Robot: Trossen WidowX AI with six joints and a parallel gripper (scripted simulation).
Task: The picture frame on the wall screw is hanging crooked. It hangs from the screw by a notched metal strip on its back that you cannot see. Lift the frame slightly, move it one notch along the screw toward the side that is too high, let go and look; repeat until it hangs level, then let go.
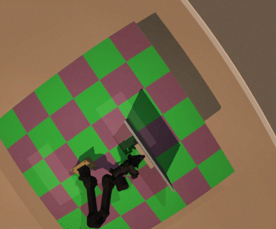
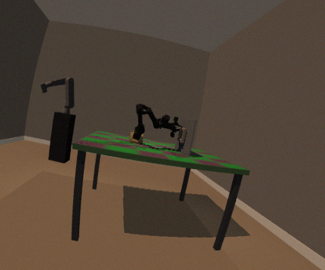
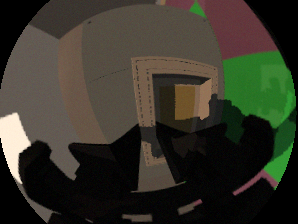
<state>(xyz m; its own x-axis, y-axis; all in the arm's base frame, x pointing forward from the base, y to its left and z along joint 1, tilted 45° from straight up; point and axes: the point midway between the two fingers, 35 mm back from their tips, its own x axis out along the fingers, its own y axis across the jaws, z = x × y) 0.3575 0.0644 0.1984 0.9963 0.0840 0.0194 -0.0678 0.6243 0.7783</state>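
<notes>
The picture frame lies 5 cm below my gripper tip. From my gripper tip the other things lie so: grey wall panel: 6 cm below, 2 cm ahead, 1 cm to the right.
</notes>
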